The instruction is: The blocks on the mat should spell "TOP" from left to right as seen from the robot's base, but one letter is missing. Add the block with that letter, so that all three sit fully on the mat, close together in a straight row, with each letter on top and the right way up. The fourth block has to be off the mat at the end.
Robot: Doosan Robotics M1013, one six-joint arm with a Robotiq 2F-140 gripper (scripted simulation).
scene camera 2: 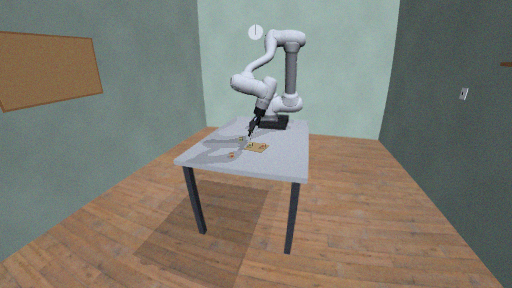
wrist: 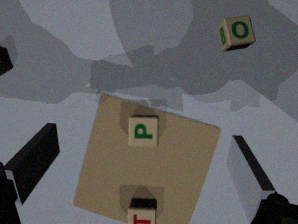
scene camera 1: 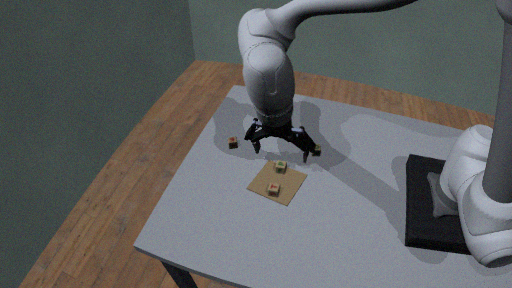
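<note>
You'd see the gripper in the pictures, and it's there in the wrist view as well. There's a tan mat in the pictures too.
</note>
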